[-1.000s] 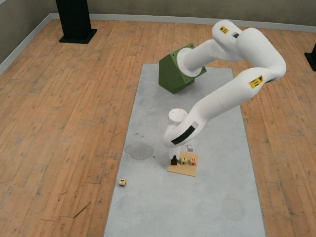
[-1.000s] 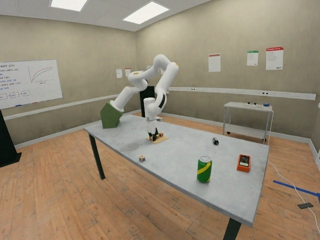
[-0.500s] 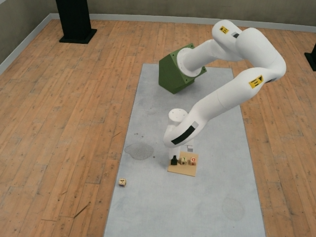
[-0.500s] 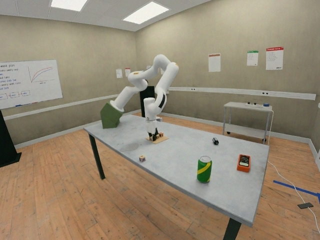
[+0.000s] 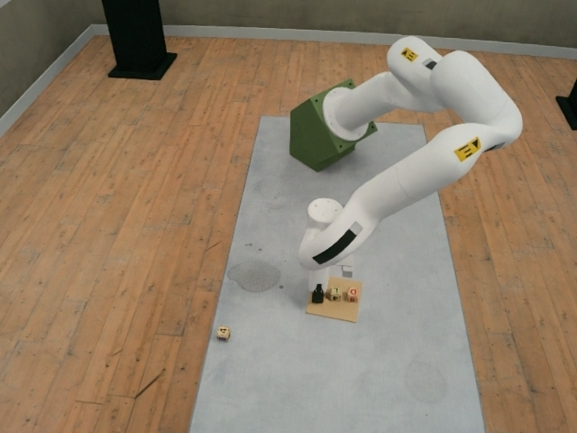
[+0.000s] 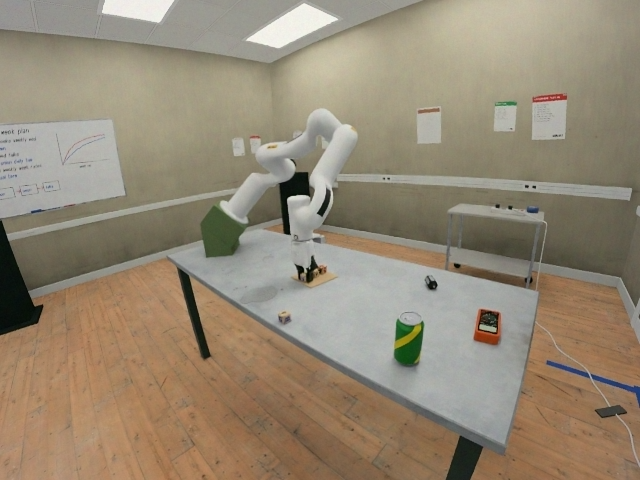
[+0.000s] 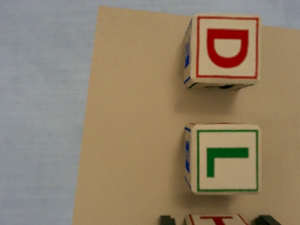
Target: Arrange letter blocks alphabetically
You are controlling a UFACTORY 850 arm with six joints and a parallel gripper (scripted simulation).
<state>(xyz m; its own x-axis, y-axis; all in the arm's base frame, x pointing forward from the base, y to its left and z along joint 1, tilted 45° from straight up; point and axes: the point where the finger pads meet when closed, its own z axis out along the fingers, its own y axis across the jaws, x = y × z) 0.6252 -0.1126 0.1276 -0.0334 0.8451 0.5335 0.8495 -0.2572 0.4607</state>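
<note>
Now: the tan square mat 5 cm to the left of my hand and 2 cm below it. Also, from my hand: block marked 4: 17 cm ahead, 23 cm to the right, 1 cm below; green can: 54 cm ahead, 13 cm to the right, 4 cm above; small black object: 42 cm ahead, 25 cm to the left, 1 cm below.
</note>
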